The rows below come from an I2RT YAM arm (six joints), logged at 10 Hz.
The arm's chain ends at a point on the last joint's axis. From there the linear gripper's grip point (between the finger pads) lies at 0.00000 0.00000 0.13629 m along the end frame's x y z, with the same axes.
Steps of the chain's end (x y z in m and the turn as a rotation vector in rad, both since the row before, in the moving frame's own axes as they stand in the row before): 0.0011, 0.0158, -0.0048, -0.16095, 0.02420, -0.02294; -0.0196, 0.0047, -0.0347, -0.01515, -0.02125, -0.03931; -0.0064, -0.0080, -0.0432, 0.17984, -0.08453, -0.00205; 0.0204, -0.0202, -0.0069, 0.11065, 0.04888, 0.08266; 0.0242, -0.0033, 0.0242, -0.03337, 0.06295, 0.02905; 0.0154, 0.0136, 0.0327, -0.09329, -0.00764, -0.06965; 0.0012, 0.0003, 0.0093, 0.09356, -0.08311, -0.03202; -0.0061, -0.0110, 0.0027, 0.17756, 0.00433, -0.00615; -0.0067, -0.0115, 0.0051, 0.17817, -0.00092, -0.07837; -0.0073, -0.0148, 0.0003, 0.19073, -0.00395, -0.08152
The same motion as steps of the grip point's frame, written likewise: 0.0046, 0.0376, -0.0066, -0.16095, 0.02420, -0.02294; -0.0225, 0.0068, -0.0347, -0.01515, -0.02125, -0.03931; -0.0179, -0.0323, -0.0459, 0.17984, -0.08453, -0.00205; 0.0277, -0.0350, -0.0079, 0.11065, 0.04888, 0.08266; 0.0327, 0.0014, 0.0239, -0.03337, 0.06295, 0.02905; 0.0148, 0.0263, 0.0321, -0.09329, -0.00764, -0.06965; -0.0103, -0.0122, 0.0082, 0.09356, -0.08311, -0.03202; -0.0056, -0.0351, 0.0006, 0.17756, 0.00433, -0.00615; -0.0078, -0.0356, 0.0029, 0.17817, -0.00092, -0.07837; -0.0089, -0.0406, -0.0022, 0.19073, -0.00395, -0.08152
